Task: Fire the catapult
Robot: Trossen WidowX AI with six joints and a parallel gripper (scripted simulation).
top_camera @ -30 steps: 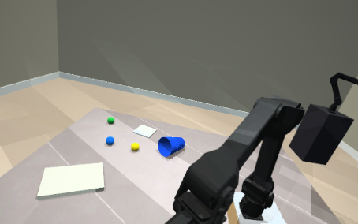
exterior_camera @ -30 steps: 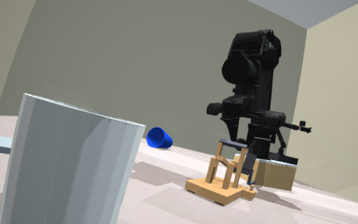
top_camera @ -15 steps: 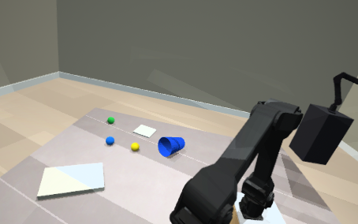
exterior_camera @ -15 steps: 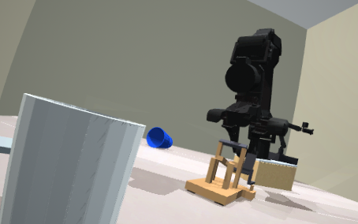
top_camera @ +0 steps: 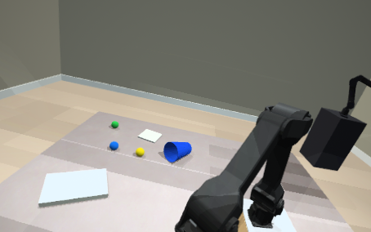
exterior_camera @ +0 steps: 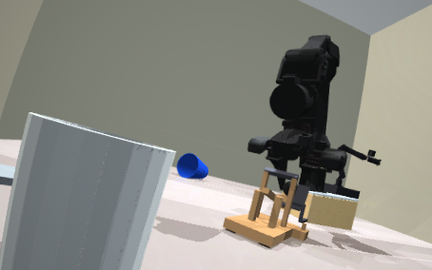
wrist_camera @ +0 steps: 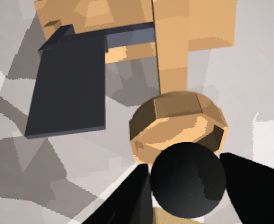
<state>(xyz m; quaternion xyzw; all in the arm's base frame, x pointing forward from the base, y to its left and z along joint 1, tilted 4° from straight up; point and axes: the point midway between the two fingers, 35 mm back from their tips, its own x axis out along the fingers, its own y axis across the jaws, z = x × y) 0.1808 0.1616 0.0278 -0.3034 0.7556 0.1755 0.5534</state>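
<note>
My gripper tip is 1 cm below the black ball. The rest, counted from my gripper tip: white mug: 32 cm ahead, 27 cm to the left, 4 cm below; then pale slab: 44 cm ahead, 22 cm to the right, 6 cm below; then wooden catapult: 4 cm ahead, 5 cm to the left, 2 cm below.
</note>
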